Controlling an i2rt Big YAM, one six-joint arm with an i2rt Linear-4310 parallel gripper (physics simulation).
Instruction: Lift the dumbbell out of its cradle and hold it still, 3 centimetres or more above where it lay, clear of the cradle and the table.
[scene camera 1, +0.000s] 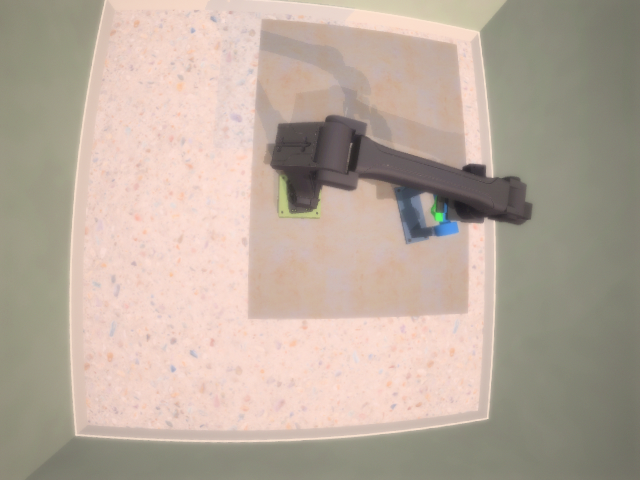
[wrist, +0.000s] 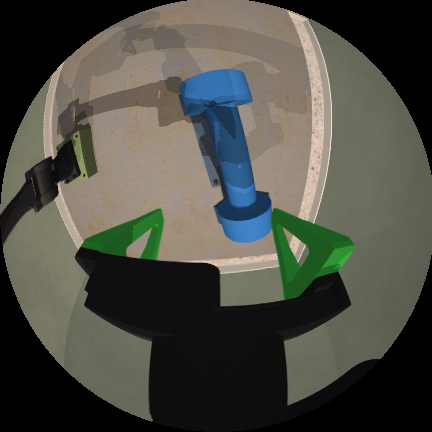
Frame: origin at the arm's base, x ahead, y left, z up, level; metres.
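Where they show: gripper, fingertip midpoint: (scene camera 1: 446, 212) (wrist: 216, 213); arm's base, link origin: (scene camera 1: 299, 196) (wrist: 68, 161).
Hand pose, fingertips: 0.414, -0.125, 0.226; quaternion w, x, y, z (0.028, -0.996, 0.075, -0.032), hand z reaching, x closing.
Each offset is from my fingertips to the top centre of the thing, as dx, dy, dz. "spot": to the spot under its first point. Level surfaces: height alone.
A blue dumbbell @[+0.028, +0.030, -0.029] (scene camera 1: 446, 228) (wrist: 232, 150) lies in its blue-grey cradle @[spot: +0.025, +0.007, -0.272] (scene camera 1: 412, 219) (wrist: 212, 175). In the scene view the arm covers much of the dumbbell, and its lower head shows. In the wrist view it runs slightly tilted from the upper middle down to a head beside the right fingertip, off-centre to the right of the finger gap. My gripper (scene camera 1: 438, 208) (wrist: 216, 213) has green fingers, open wide with nothing between them. It is above the dumbbell; the exact height is hard to tell. Most of the cradle is hidden in the wrist view.
The dark arm (scene camera 1: 423, 170) reaches right from its yellow-green base plate (scene camera 1: 283, 206) (wrist: 88, 152). A brownish mat @[dz -0.280] (scene camera 1: 356, 279) (wrist: 140, 175) lies under the cradle and the base. The speckled table (scene camera 1: 170, 310) has a pale raised edge (scene camera 1: 491, 310) close to the right of the cradle.
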